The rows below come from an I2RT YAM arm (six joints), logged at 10 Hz.
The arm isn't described. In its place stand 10 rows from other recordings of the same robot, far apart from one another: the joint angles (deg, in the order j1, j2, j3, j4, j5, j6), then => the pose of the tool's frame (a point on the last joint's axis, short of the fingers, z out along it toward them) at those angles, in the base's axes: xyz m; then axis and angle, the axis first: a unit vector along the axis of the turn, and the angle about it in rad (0 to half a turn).
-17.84, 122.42, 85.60, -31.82, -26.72, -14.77 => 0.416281, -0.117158, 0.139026, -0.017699, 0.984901, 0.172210, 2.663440
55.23, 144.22, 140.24, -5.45, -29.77, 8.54 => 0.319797, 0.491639, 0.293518, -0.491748, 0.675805, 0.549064, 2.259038
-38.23, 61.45, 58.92, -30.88, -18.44, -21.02 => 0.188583, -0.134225, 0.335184, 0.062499, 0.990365, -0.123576, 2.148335
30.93, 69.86, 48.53, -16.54, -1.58, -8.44 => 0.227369, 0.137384, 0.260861, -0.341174, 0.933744, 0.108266, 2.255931
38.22, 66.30, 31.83, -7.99, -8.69, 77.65 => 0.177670, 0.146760, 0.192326, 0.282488, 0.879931, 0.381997, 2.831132
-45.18, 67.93, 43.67, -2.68, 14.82, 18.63 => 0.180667, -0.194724, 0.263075, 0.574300, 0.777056, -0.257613, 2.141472
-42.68, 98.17, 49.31, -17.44, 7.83, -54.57 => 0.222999, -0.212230, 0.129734, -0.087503, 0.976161, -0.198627, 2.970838
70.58, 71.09, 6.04, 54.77, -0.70, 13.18 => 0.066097, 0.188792, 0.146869, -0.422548, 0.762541, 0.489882, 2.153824
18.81, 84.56, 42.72, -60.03, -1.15, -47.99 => 0.184337, 0.063545, 0.150336, 0.549256, -0.834884, -0.035876, 2.946189
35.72, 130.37, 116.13, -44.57, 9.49, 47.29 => 0.409152, 0.286993, 0.219187, 0.122890, 0.984911, 0.121852, 2.629122
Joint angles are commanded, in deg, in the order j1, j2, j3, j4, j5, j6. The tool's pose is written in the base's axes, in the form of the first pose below.
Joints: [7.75, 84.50, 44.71, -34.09, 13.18, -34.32]
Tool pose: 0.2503, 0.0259, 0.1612, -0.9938, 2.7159, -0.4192
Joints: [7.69, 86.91, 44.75, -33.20, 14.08, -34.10]
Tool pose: 0.2539, 0.0256, 0.1521, -0.9974, 2.7424, -0.4364
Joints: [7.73, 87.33, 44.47, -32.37, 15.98, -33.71]
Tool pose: 0.2547, 0.0247, 0.1499, -0.9817, 2.7451, -0.4836
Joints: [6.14, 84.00, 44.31, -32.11, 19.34, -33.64]
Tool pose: 0.2527, 0.0153, 0.1636, -0.8988, 2.7135, -0.5817
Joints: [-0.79, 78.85, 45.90, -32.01, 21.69, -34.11]
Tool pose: 0.2523, -0.0166, 0.1926, -0.6782, 2.6755, -0.6876
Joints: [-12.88, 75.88, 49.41, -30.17, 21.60, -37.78]
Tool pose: 0.2511, -0.0709, 0.2246, -0.4253, 2.6320, -0.8002
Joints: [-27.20, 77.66, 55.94, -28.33, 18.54, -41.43]
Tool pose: 0.2462, -0.1392, 0.2539, -0.1691, 2.6016, -0.8841
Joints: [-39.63, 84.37, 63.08, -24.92, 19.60, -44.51]
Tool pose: 0.2377, -0.2124, 0.2655, 0.0697, 2.6076, -1.0344
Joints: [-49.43, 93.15, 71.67, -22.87, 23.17, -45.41]
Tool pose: 0.2240, -0.2832, 0.2686, 0.3199, 2.6276, -1.1831
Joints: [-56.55, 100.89, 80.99, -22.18, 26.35, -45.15]
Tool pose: 0.2069, -0.3418, 0.2748, 0.5372, 2.6081, -1.3042
